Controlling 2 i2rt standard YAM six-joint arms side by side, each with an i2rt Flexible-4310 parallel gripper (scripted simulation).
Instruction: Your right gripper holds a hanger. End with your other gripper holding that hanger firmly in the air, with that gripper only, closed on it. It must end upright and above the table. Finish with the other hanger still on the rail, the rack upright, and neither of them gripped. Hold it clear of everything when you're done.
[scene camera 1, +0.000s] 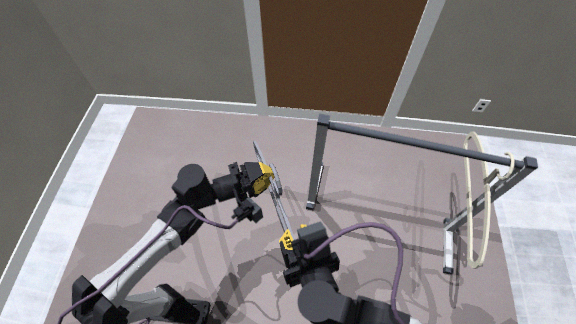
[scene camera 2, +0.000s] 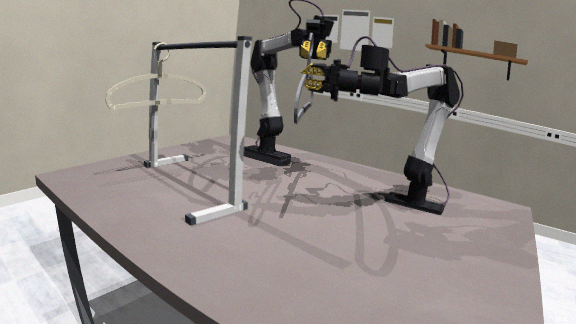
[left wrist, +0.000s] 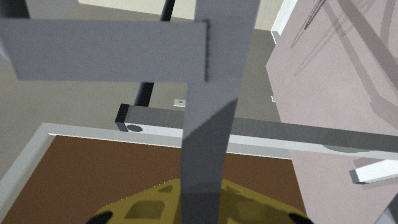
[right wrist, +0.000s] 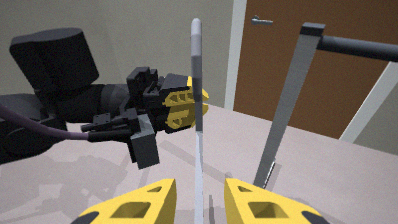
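Scene camera 1 shows my left gripper. My left gripper is also visible in scene camera 2 (300, 75), and the left gripper appears in the left wrist view (199, 187) too. The right wrist view shows my left gripper as well. On my left gripper, (scene camera 1: 254, 178) and (right wrist: 168, 87) are the same spot.
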